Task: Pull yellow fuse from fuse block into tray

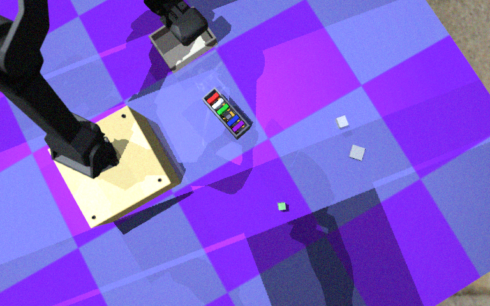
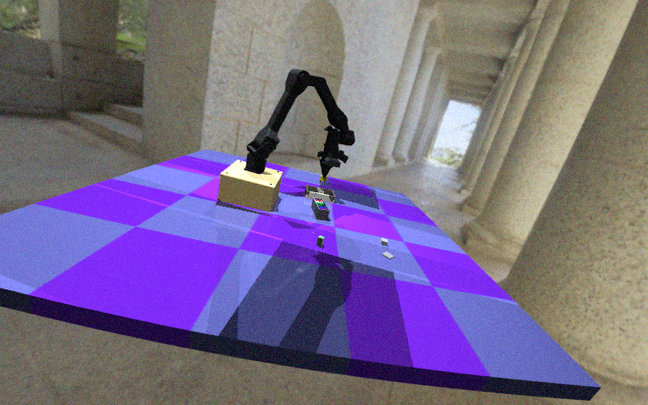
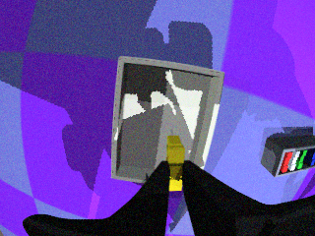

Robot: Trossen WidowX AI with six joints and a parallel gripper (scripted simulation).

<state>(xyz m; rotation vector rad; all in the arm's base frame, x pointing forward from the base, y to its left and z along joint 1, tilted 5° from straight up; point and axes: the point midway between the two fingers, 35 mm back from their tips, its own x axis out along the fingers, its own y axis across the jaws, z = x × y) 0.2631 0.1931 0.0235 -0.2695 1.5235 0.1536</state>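
Right now my gripper tip is 1 cm above the yellow fuse. The rest, counted from my gripper tip: white tray: 9 cm below.
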